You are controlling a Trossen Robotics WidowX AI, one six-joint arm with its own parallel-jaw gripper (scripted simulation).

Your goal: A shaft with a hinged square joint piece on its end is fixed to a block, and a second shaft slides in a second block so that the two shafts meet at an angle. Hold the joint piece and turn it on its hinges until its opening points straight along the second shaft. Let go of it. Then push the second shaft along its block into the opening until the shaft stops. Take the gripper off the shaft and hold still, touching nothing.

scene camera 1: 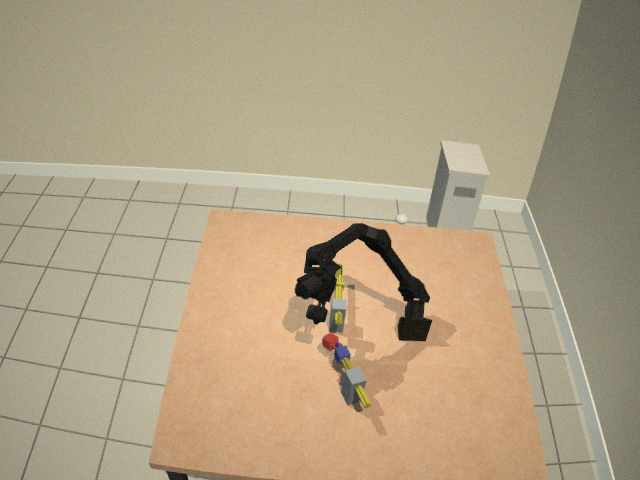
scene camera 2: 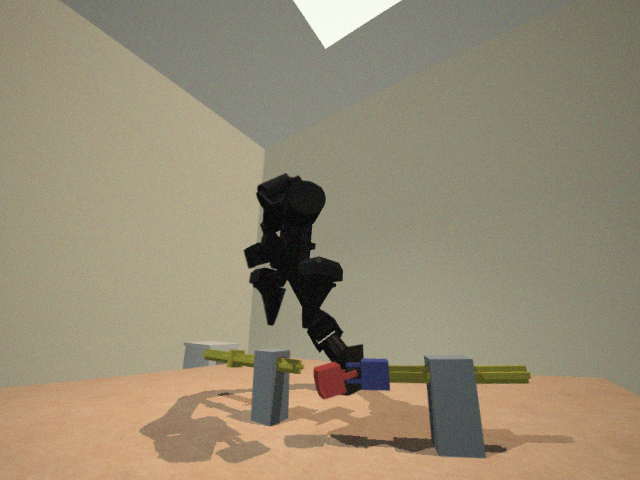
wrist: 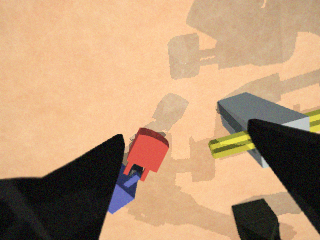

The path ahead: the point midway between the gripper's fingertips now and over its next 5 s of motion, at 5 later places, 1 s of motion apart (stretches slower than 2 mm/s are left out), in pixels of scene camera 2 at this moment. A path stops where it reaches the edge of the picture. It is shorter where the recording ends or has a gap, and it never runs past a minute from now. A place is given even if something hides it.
My gripper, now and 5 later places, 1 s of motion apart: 286, 326; 286, 342; 325, 386; 326, 405; 324, 401; 328, 364
